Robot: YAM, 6 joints.
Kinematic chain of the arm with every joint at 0, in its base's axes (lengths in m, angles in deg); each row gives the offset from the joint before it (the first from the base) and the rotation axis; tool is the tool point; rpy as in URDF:
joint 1: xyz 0 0 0.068 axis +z
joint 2: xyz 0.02 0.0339 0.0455 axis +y
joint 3: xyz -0.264 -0.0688 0 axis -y
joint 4: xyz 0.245 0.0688 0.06 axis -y
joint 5: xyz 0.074 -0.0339 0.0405 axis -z
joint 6: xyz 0.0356 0 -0.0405 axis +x
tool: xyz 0 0 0 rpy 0 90 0
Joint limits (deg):
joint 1: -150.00..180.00
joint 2: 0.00..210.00
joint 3: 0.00..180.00
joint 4: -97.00..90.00
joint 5: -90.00..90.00
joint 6: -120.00..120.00
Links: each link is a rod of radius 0.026 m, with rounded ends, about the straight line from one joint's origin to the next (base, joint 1, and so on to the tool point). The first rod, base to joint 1, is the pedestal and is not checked.
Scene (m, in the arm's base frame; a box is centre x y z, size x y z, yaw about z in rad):
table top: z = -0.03
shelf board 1: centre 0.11 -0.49 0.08 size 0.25 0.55 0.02 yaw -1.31
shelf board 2: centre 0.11 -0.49 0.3 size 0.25 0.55 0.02 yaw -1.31
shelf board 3: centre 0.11 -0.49 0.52 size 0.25 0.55 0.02 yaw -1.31
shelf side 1: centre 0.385 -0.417 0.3 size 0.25 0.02 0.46 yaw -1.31
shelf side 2: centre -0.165 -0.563 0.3 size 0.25 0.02 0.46 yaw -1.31
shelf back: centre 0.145 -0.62 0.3 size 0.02 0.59 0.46 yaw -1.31
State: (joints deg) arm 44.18 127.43 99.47 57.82 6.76 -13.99
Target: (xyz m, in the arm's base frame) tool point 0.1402 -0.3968 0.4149
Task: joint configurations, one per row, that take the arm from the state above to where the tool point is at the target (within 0.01 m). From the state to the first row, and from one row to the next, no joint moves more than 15 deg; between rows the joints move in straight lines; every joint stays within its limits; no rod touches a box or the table.
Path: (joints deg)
1: 51.48 113.38 95.01 61.40 7.97 -13.99
2: 58.79 99.34 90.55 64.97 9.18 -13.99
3: 66.09 85.29 86.09 68.55 10.38 -13.99
4: 73.40 71.25 81.63 72.12 11.59 -13.99
5: 80.70 57.20 77.17 75.70 12.80 -13.99
6: 88.01 43.16 72.71 79.27 14.01 -13.99
7: 95.31 29.11 68.25 82.85 15.21 -13.99
8: 102.62 15.07 63.80 86.42 16.42 -13.99
9: 109.92 1.02 59.34 90.00 17.63 -13.99
10: 109.50 4.58 71.87 90.00 16.87 -13.99
11: 109.08 8.14 84.41 90.00 16.12 -13.99
12: 108.66 11.70 96.95 90.00 15.36 -13.99
13: 108.24 15.26 109.49 90.00 14.61 -13.99

